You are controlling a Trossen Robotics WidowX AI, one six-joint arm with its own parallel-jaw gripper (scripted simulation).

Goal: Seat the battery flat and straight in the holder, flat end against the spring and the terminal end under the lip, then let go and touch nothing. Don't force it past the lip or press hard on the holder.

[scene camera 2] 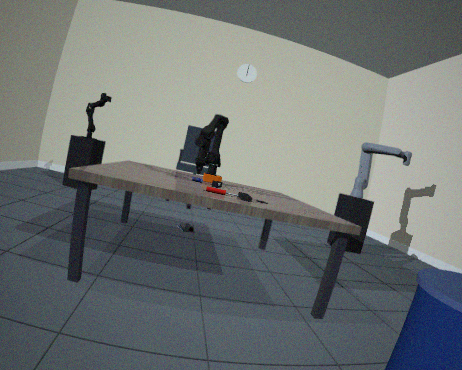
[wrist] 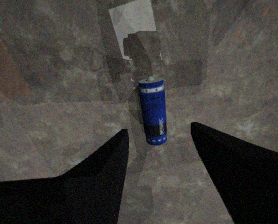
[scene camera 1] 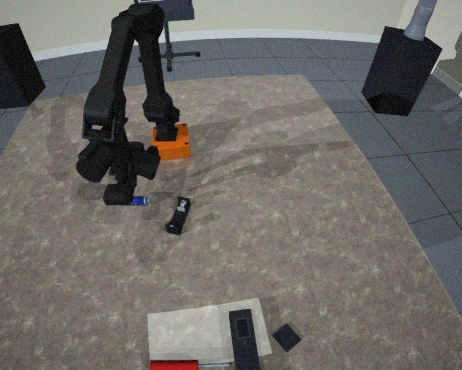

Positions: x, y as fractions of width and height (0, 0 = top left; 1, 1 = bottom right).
Labels:
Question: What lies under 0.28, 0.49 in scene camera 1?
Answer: The gripper.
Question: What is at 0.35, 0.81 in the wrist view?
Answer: The gripper.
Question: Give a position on a blue battery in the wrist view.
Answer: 0.55, 0.42

